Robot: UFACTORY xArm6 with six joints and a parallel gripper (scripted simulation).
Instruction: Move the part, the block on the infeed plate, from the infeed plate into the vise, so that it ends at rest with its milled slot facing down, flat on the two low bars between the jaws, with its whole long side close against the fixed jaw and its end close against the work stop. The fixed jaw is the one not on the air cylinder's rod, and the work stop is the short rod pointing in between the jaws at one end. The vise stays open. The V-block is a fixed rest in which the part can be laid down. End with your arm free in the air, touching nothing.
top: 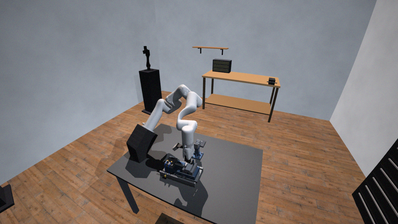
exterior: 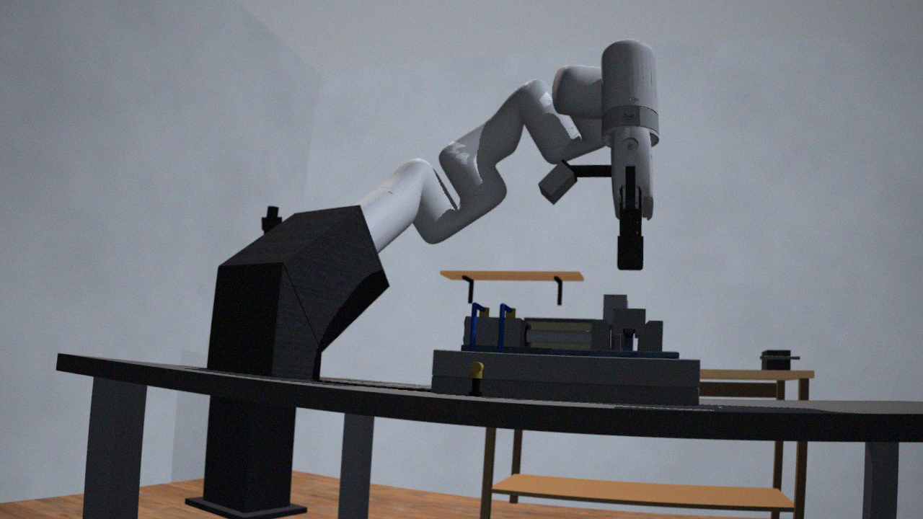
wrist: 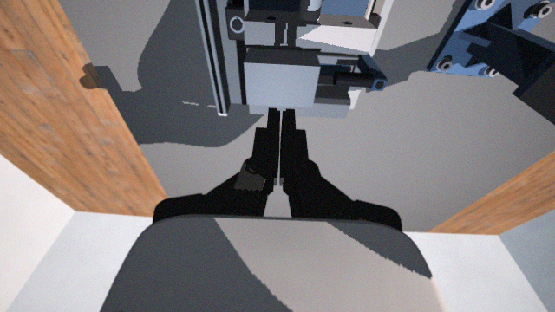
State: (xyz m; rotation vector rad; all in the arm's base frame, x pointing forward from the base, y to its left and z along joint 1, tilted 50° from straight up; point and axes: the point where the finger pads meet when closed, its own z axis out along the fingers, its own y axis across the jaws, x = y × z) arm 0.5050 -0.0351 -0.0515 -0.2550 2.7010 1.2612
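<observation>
Right now the part is 9 cm below my hand. Also, from my hand: moving jaw 4 cm behind, 1 cm to the left, 10 cm below; work stop 1 cm behind, 6 cm to the left, 9 cm below; fixed jaw 2 cm ahead, 3 cm to the left, 10 cm below.
</observation>
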